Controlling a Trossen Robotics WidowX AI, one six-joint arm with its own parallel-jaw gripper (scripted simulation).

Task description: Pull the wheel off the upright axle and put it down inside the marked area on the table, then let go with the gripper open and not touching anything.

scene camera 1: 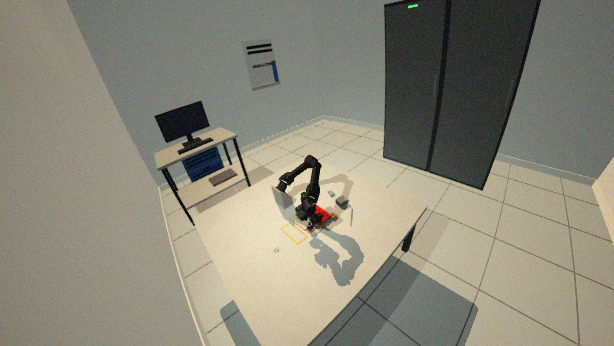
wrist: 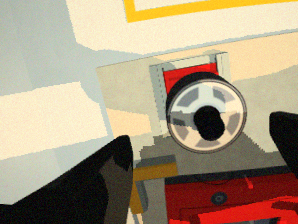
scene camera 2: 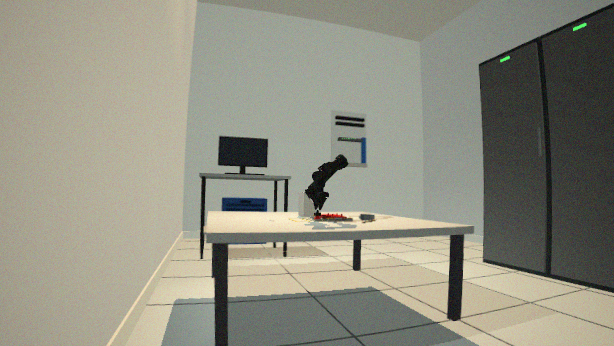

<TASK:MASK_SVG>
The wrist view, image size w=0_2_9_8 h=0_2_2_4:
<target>my gripper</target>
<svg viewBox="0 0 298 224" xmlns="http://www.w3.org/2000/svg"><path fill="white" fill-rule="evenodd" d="M129 136L118 136L117 139L110 141L105 147L98 149L92 156L85 157L84 160L81 160L81 163L74 165L71 171L63 173L63 175L53 180L52 183L45 184L43 188L35 190L29 196L16 201L15 204L0 204L0 224L126 224L130 197L132 197L133 152L132 147L130 147ZM270 112L269 135L275 145L277 145L278 151L281 152L282 159L285 160L287 167L293 171L293 175L297 176L298 180L298 113Z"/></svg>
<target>wheel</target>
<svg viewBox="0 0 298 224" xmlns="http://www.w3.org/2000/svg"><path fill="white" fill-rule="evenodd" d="M194 72L177 80L172 85L172 88L169 89L165 100L166 127L168 127L169 135L172 136L172 139L181 148L189 152L208 155L208 153L220 152L222 149L229 147L241 136L246 121L246 104L241 92L230 83L227 83L221 76L212 72ZM204 105L213 105L216 111L220 113L223 124L225 124L223 135L216 141L202 139L200 133L198 133L196 123L194 123L194 113L196 113L198 108L204 107Z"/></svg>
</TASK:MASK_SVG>
